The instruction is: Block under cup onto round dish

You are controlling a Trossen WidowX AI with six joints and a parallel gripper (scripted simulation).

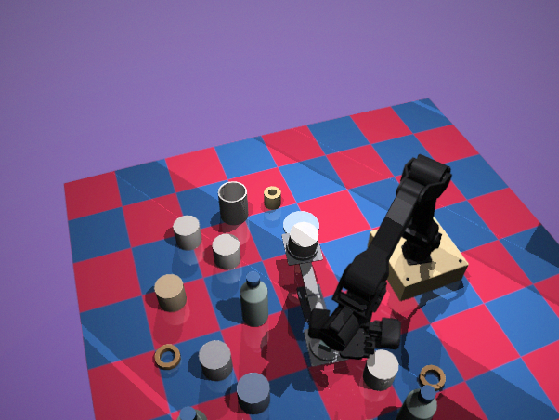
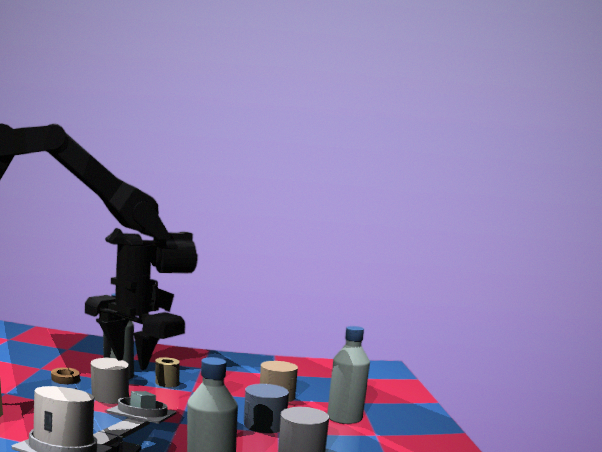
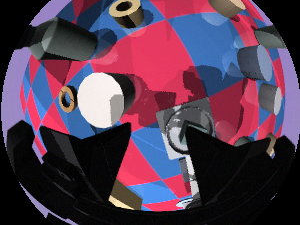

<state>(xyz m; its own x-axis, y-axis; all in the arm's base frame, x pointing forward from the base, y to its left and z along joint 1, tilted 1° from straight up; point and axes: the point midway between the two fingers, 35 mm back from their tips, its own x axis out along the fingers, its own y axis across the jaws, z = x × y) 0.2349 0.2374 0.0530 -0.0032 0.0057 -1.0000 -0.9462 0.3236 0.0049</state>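
The pale blue round dish lies 30 mm ahead of my gripper tip, 430 mm to the right of it and 80 mm below it. From my gripper tip the other things lie so: grey balance: 50 mm ahead, 180 mm to the right, 50 mm below.
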